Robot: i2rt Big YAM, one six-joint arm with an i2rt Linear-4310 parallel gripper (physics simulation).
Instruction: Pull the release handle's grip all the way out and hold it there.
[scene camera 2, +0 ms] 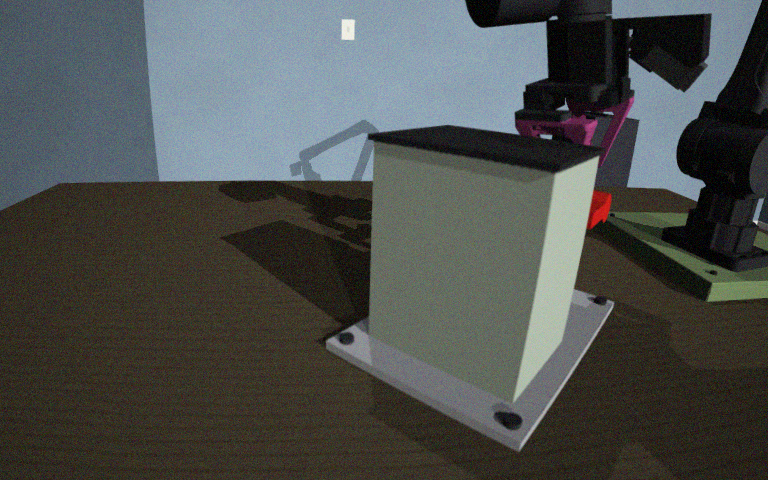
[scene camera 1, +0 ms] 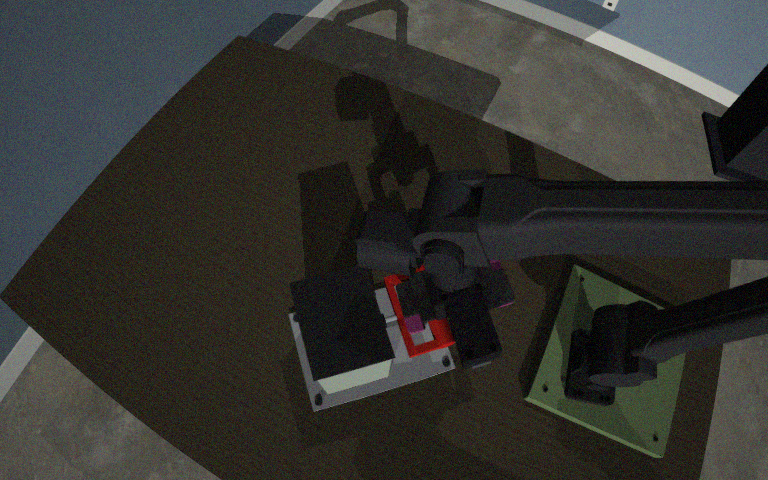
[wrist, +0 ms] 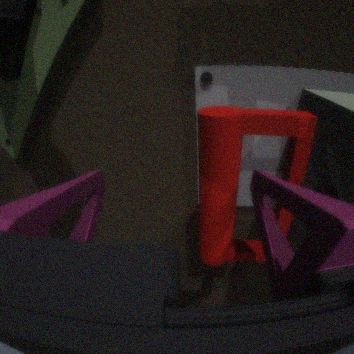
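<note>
The red release handle (scene camera 1: pixel 443 335) (scene camera 2: pixel 600 209) (wrist: pixel 217 185) is a rectangular loop with a thick round grip bar on the side away from the black-topped pale box (scene camera 1: pixel 342 322) (scene camera 2: pixel 458 260) (wrist: pixel 332 145). A short light rod shows between box and handle in scene camera 1. My gripper (wrist: pixel 176 177) is open with magenta fingers. In the wrist view the grip bar lies between the two fingers, nearer the right one, whose tip overlaps the loop's opening. Nothing is held. The box hides the fingertips in scene camera 2, so their depth beside the grip is unclear.
The box stands on a grey bolted plate (scene camera 1: pixel 419 367) (scene camera 2: pixel 424 376) (wrist: pixel 260 82) on the dark wooden table (scene camera 1: pixel 186 226) (scene camera 2: pixel 169 367). A green base (scene camera 1: pixel 634 418) (scene camera 2: pixel 730 289) (wrist: pixel 55 45) carrying a black arm mount stands on the handle's side of the box.
</note>
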